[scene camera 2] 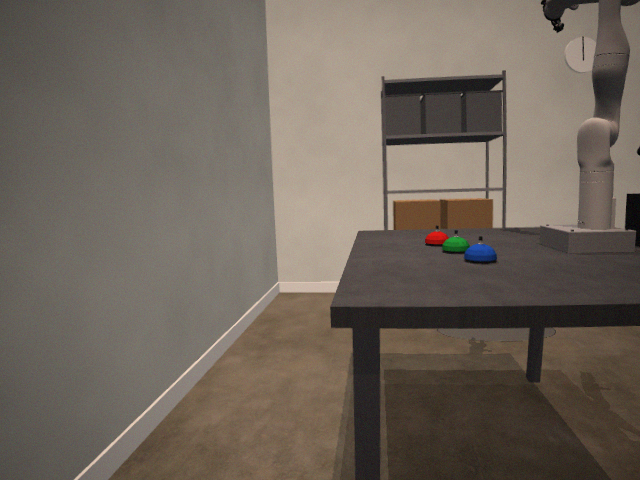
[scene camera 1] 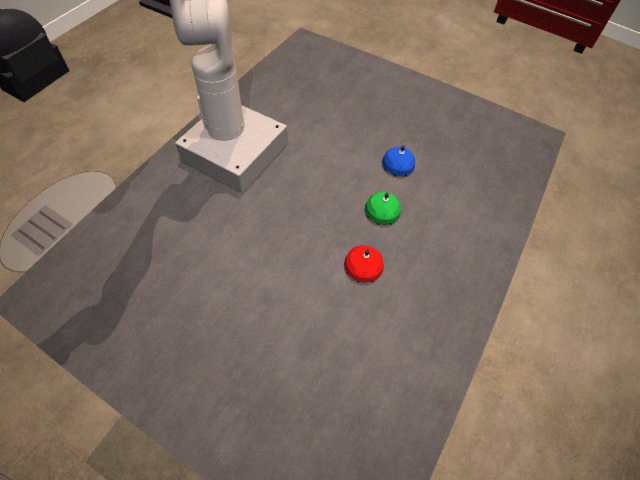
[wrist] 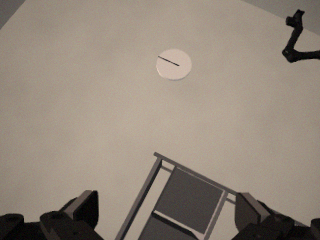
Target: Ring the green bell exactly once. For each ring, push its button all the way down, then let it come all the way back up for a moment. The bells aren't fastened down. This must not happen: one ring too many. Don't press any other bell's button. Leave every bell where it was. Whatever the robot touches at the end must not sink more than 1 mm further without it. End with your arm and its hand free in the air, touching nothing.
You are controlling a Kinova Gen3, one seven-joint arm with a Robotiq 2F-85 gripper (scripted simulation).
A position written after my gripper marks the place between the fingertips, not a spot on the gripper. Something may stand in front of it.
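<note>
Scene camera 1 shows a green bell (scene camera 1: 383,208), a red bell (scene camera 1: 363,263) and a blue bell (scene camera 1: 399,162). In the wrist view: my gripper (wrist: 166,207). The red bell is out of frame in the wrist view, and the blue bell is out of frame in the wrist view too.
</note>
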